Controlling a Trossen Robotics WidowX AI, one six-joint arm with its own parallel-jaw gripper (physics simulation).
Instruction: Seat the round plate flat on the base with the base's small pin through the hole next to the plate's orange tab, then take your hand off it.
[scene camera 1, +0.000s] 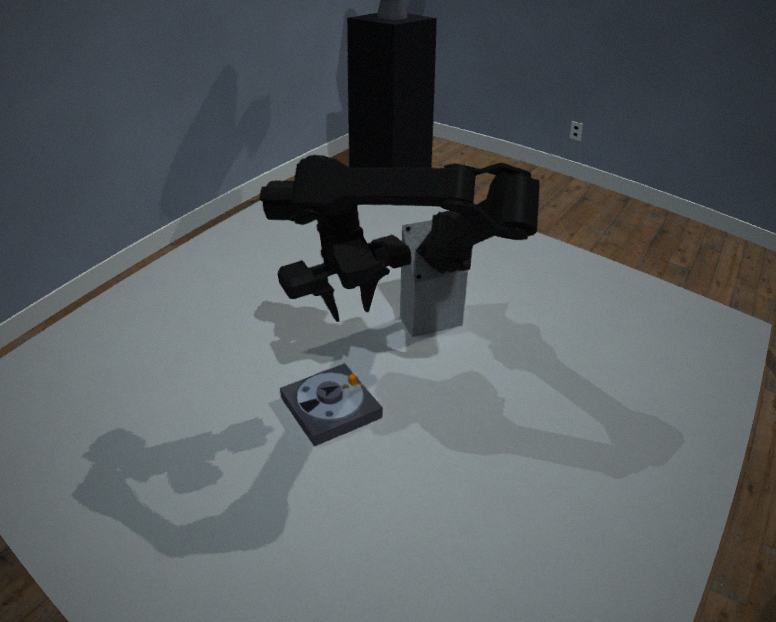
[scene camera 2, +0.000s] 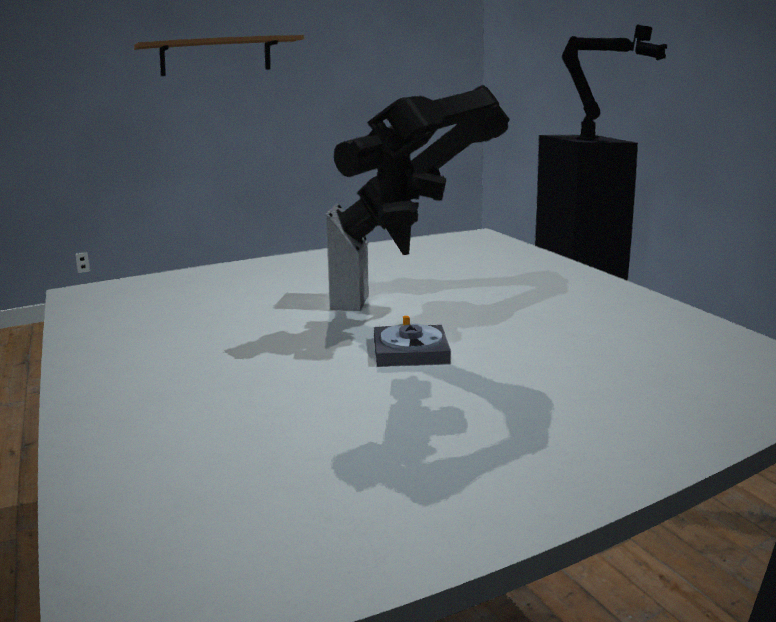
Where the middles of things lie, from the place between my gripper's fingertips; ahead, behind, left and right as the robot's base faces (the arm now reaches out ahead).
I see my gripper 50 mm short of the round grey plate (scene camera 1: 352, 399), 10 mm to the left of it and 130 mm above it. Also, from my hand: dark square base (scene camera 1: 318, 432) 50 mm ahead, 10 mm to the right, 160 mm below.
